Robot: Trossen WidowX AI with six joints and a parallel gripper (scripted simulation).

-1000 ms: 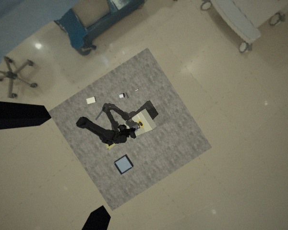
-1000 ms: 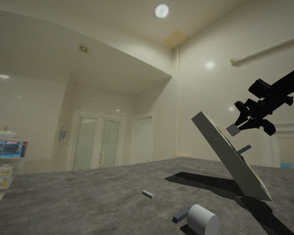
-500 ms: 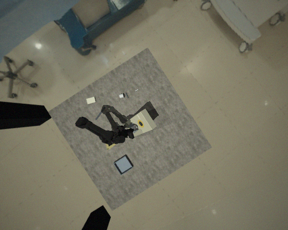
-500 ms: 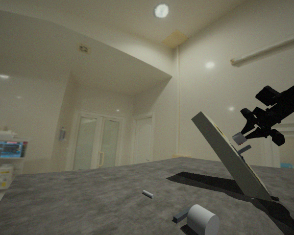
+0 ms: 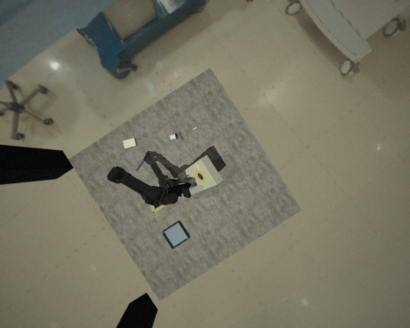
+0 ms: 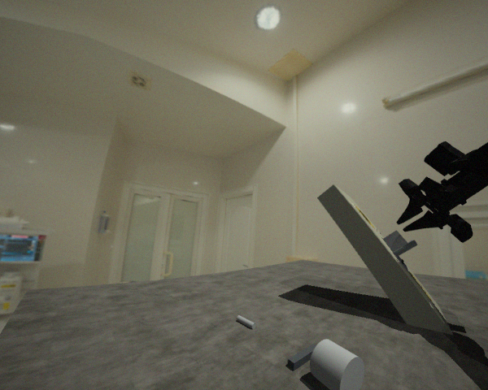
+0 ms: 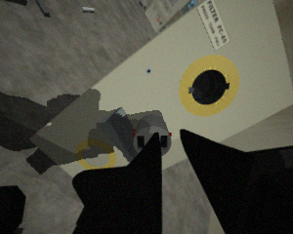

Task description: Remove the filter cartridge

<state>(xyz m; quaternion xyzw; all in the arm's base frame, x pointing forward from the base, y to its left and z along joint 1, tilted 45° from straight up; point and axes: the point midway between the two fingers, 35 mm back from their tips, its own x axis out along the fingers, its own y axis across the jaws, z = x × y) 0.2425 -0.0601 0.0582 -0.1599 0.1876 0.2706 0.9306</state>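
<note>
Right now the round filter cartridge is 1 cm ahead of my gripper tip, 1 cm to the right of it and 4 cm below it. Also, from my gripper tip: white pin 23 cm ahead, 32 cm to the left, 20 cm below; then blue-grey tray 33 cm behind, 28 cm to the right, 19 cm below; then service panel 5 cm ahead, 5 cm below.
</note>
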